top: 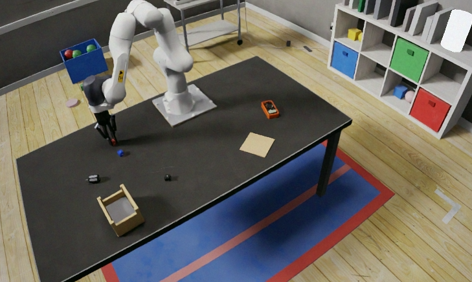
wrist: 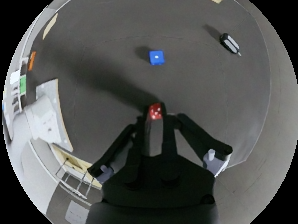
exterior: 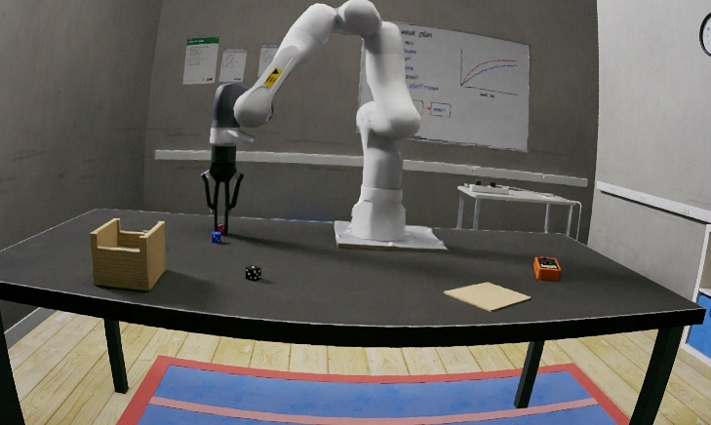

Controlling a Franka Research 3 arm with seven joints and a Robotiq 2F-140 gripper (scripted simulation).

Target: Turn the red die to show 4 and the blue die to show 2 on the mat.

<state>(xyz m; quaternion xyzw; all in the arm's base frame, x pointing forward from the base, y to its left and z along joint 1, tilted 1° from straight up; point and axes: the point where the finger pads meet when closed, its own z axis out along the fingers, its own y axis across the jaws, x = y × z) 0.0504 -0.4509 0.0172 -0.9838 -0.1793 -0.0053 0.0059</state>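
Right now my hand is 110 mm short of the blue die, 10 mm to the right of it and 20 mm above it. Also, from my hand: dark object (200 mm ahead, 180 mm to the right, 20 mm below); then black die (410 mm ahead, 160 mm to the left, 20 mm below); then red die (20 mm below).
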